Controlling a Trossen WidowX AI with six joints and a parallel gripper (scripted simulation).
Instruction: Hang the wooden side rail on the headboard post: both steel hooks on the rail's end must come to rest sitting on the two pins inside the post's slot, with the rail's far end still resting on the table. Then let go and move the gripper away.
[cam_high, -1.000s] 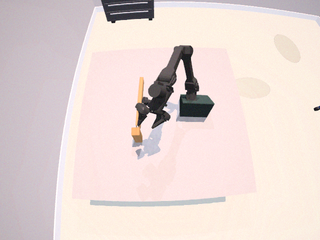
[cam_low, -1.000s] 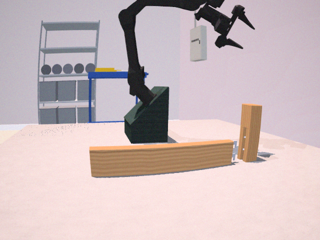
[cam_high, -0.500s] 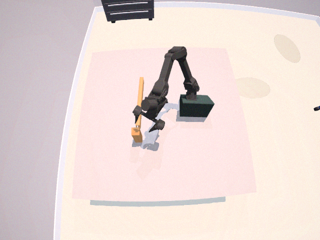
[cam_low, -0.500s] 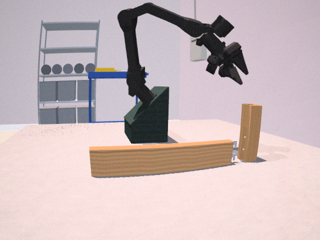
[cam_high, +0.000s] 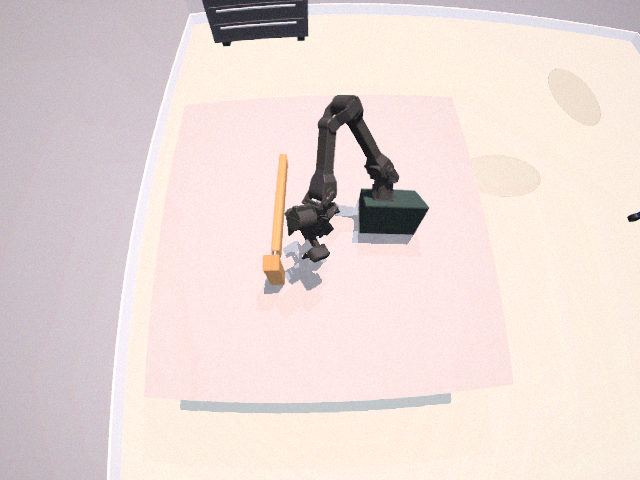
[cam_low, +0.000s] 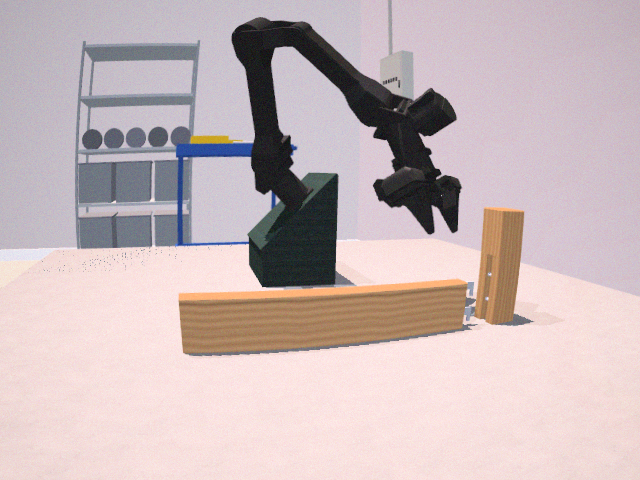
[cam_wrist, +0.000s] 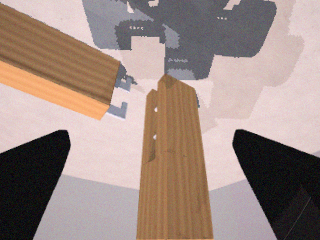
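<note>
Right now the headboard post is 70 mm to the left of my gripper tip, 70 mm ahead of it and 40 mm below it.
</note>
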